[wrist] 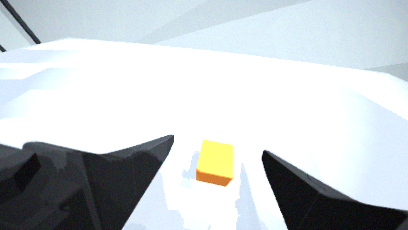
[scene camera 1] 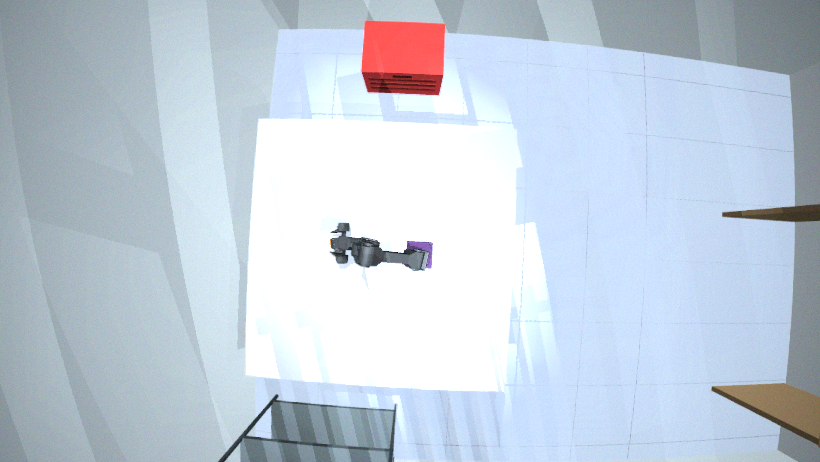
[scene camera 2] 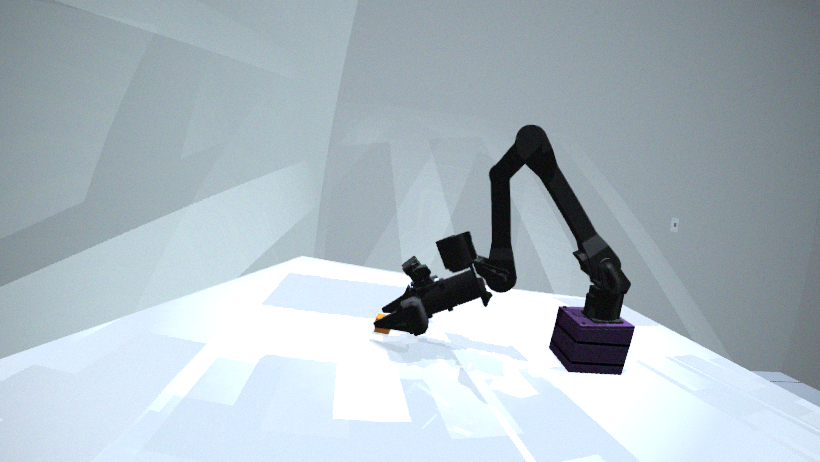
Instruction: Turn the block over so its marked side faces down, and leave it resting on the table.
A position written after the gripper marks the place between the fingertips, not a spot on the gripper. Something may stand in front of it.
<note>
The gripper (scene camera 2: 378,317) is open and holds nothing. Also in view: an orange block (wrist: 215,165).
The gripper also shows in the wrist view (wrist: 216,146).
</note>
